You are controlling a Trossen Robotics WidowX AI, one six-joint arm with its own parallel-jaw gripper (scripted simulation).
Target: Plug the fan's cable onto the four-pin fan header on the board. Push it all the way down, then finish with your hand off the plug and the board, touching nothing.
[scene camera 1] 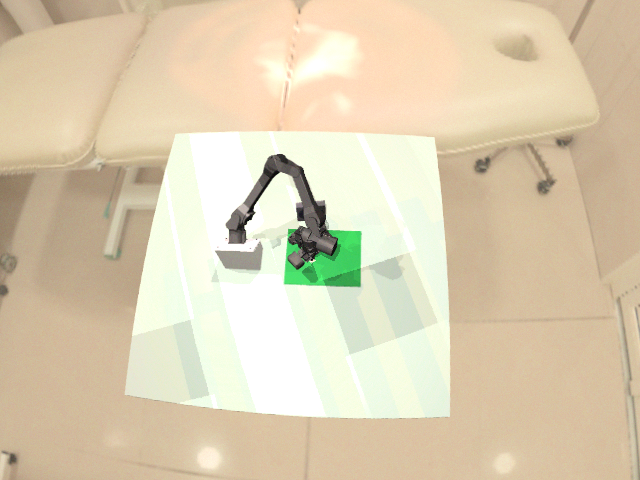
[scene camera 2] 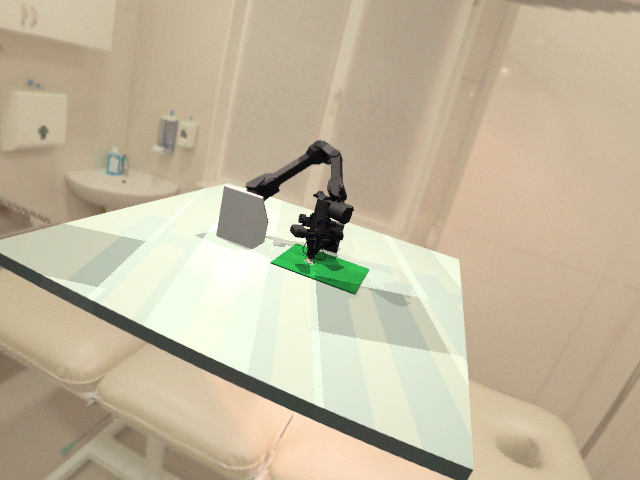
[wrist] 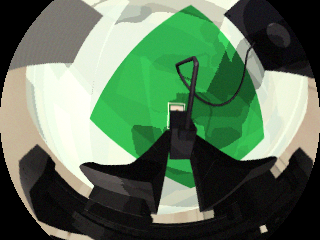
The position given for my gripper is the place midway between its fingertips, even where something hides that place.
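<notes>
A green board (scene camera 1: 343, 269), (scene camera 2: 333, 271), (wrist: 133, 108) is visible, together with my gripper (scene camera 2: 311, 254), (wrist: 178, 134).
</notes>
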